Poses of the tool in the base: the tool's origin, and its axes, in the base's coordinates. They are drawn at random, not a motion.
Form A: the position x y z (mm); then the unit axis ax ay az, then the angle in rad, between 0 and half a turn.
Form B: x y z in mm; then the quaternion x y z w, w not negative. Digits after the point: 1 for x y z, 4 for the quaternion.
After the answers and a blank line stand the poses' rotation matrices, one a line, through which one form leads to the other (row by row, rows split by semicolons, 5 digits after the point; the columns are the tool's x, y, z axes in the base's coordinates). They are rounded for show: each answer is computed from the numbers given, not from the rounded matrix.
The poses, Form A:
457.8 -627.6 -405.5 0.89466 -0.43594 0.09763 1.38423
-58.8 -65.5 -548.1 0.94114 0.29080 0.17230 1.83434
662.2 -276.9 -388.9 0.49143 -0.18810 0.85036 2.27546
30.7 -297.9 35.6 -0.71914 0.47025 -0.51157 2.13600
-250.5 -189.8 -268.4 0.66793 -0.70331 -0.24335 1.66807
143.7 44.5 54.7 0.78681 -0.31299 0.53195 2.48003
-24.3 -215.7 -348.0 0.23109 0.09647 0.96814 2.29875
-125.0 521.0 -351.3 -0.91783 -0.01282 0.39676 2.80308
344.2 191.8 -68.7 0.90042 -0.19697 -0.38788 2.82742
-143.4 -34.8 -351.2 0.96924 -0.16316 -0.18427 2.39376
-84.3 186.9 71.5 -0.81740 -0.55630 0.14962 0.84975
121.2 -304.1 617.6 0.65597 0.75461 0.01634 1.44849
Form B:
457.8 -627.6 -405.5 0.5709 -0.2782 0.0623 0.7699
-58.8 -65.5 -548.1 0.7472 0.2309 0.1368 0.6081
662.2 -276.9 -388.9 0.4461 -0.1707 0.7719 0.4197
30.7 -297.9 35.6 -0.6301 0.4121 -0.4483 0.4819
-250.5 -189.8 -268.4 0.4947 -0.5209 -0.1802 0.6719
143.7 44.5 54.7 0.7442 -0.2960 0.5031 0.3248
-24.3 -215.7 -348.0 0.2109 0.0880 0.8834 0.4091
-125.0 521.0 -351.3 -0.9047 -0.0126 0.3911 0.1684
344.2 191.8 -68.7 0.8893 -0.1945 -0.3831 0.1564
-143.4 -34.8 -351.2 0.9023 -0.1519 -0.1715 0.3653
-84.3 186.9 71.5 -0.3369 -0.2293 0.0617 0.9111
121.2 -304.1 617.6 0.4346 0.5000 0.0108 0.7490

0.83744 -0.41361 -0.35723; -0.22174 0.34028 -0.91381; 0.49952 0.84447 0.19325
0.85598 0.17863 0.48516; 0.51133 -0.15391 -0.84549; -0.07636 0.97180 -0.22308
-0.24983 -0.80015 0.54530; 0.49551 -0.58948 -0.63795; 0.83190 0.11082 0.54375
0.25856 -0.08729 0.96204; -0.95131 -0.19602 0.23789; 0.16781 -0.97671 -0.13372
0.39234 -0.27319 -0.87831; -0.75759 0.44557 -0.47700; 0.52166 0.85255 -0.03215
0.31850 -0.76738 0.55650; -0.11377 -0.61378 -0.78124; 0.94107 0.18551 -0.28279
-0.57641 -0.68563 0.44460; 0.75988 -0.64984 -0.01698; 0.30056 0.32805 0.89557
0.69378 -0.10889 -0.71191; 0.15462 -0.94293 0.29491; -0.70340 -0.31468 -0.63734
0.63077 -0.22616 -0.74228; -0.46590 -0.87536 -0.12919; -0.62054 0.42732 -0.65752
0.89501 -0.14877 -0.42050; -0.39940 -0.68703 -0.60702; -0.19859 0.71124 -0.67431
0.88723 0.04215 -0.45941; 0.26691 0.76534 0.58568; 0.37628 -0.64225 0.66778
0.49980 0.41839 0.75838; 0.45083 0.62197 -0.64024; -0.73956 0.66190 0.12224

